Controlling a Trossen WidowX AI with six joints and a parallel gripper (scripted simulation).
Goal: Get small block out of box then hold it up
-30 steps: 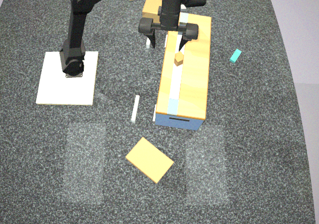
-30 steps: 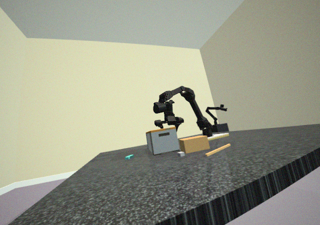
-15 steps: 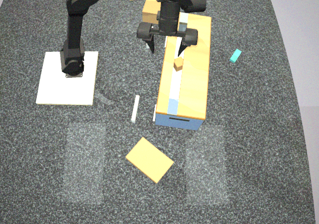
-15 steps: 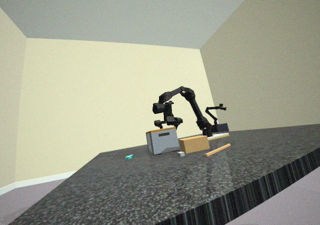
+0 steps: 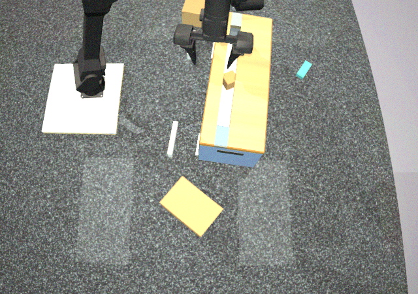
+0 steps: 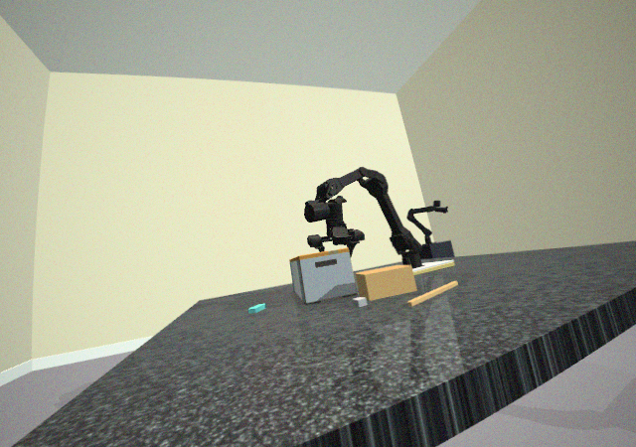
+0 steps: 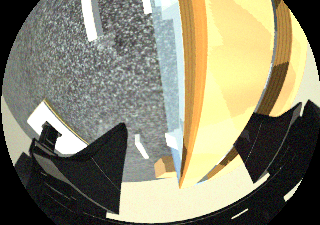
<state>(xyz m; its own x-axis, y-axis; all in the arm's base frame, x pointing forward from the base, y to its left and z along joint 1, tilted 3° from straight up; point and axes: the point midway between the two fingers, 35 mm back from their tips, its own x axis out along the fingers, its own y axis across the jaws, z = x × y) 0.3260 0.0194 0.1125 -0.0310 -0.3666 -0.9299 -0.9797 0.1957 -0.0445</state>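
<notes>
Right now the long box is 4 cm to the right of my gripper tip, 3 cm below it and 3 cm ahead of it. From my gripper tip the other things lie so: wooden stick (37 cm to the left, 9 cm below, 3 cm behind); then small block (4 cm to the right, 4 cm ahead); then teal block (29 cm ahead, 8 cm below, 4 cm to the left).
</notes>
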